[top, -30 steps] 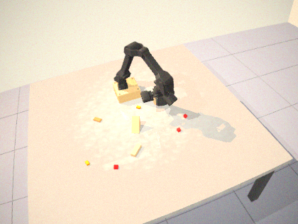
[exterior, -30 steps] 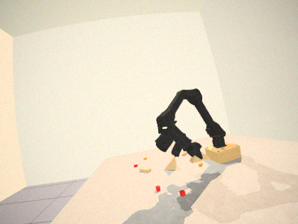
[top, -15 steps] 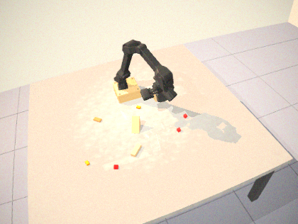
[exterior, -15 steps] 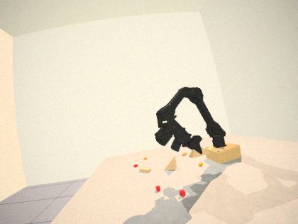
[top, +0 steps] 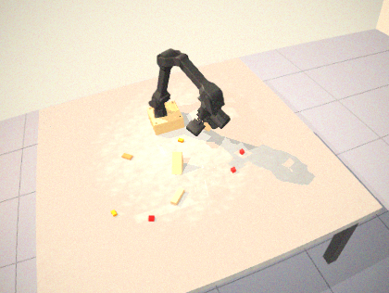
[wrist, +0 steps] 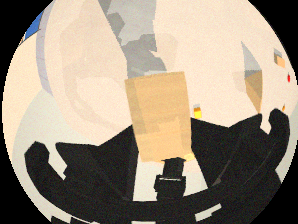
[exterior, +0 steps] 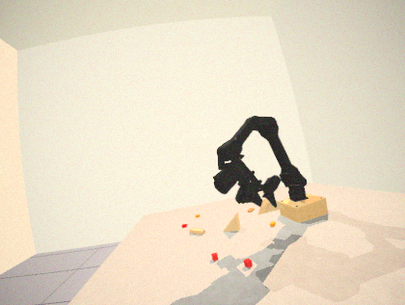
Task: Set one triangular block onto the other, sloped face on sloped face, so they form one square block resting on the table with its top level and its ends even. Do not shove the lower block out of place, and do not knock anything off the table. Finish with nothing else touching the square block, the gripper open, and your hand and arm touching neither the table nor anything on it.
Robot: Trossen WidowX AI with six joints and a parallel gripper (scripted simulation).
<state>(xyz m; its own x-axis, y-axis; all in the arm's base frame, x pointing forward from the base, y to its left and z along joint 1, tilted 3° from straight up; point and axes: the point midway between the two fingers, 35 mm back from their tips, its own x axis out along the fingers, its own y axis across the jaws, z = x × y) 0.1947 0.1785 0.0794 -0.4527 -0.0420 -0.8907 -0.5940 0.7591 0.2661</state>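
Right now my gripper tip is 1 cm below the tan triangular block. Also, from my gripper tip: flat tan bar 30 cm ahead, 17 cm to the right, 10 cm below.
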